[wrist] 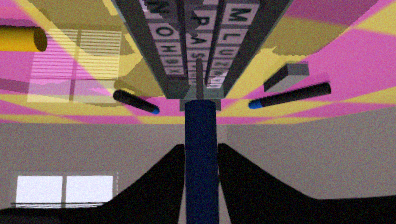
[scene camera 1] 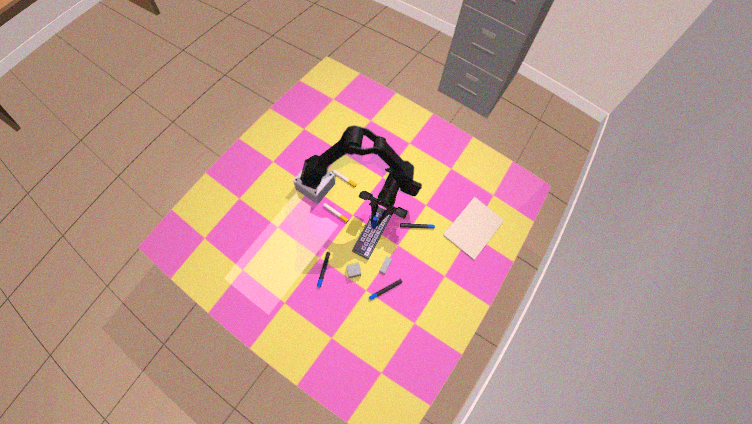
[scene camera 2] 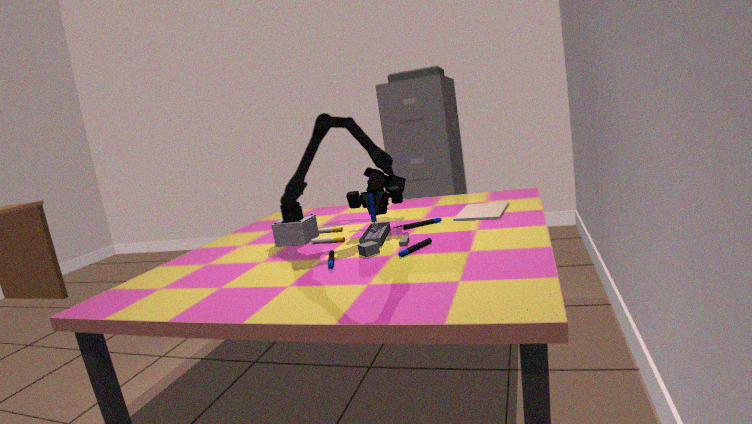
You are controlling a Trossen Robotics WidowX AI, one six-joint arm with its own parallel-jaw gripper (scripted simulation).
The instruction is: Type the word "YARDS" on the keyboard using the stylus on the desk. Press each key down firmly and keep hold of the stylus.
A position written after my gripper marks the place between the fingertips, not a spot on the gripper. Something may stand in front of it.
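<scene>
Gripper, mine, point(scene camera 2: 372, 213); also in scene camera 1 point(scene camera 1: 373, 225), in the wrist view point(wrist: 201, 150). Beige pad point(scene camera 1: 471, 231); also in scene camera 2 point(scene camera 2: 485, 211); out of frame in the wrist view.
</scene>
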